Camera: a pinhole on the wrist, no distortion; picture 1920 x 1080 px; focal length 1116.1 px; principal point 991.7 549.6 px. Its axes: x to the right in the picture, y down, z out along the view. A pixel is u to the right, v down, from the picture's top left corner.
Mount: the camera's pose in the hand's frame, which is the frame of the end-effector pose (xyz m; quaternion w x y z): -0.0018 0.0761 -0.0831 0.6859 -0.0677 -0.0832 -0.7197
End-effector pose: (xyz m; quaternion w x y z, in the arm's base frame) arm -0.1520 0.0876 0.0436 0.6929 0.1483 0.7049 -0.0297
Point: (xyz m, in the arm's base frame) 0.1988 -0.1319 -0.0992
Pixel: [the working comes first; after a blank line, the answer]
In the camera's frame: 0.3126 0.1300 0.4225

1817.4 893.1
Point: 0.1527 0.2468 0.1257
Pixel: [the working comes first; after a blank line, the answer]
In the camera's frame: -0.0880 -0.0495 0.3639

721.8 397.9
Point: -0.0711 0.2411 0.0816
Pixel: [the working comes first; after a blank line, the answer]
In the camera's frame: -0.0682 -0.0106 0.1400

447.5 465.0
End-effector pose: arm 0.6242 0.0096 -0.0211 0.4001 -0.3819 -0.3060 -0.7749
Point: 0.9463 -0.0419 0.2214
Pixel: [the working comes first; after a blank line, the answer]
In the camera's frame: -0.2043 0.0950 0.3293

299.3 871.6
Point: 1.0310 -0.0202 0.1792
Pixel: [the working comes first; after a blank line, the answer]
In the camera's frame: -0.2486 0.0167 0.3659

233.6 600.6
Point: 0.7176 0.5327 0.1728
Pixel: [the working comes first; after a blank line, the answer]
In the camera's frame: 0.3519 -0.0474 0.5643

1687.7 455.8
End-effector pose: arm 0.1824 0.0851 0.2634 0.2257 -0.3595 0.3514 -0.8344
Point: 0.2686 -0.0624 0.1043
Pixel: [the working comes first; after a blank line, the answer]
In the camera's frame: -0.1166 -0.0339 0.1617

186.7 315.7
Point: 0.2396 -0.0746 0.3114
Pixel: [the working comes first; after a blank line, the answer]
In the camera's frame: 0.0427 0.0927 0.2113

1217.4 1039.2
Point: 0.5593 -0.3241 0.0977
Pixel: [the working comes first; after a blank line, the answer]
In the camera's frame: -0.2523 -0.0587 0.5278

458.2 425.4
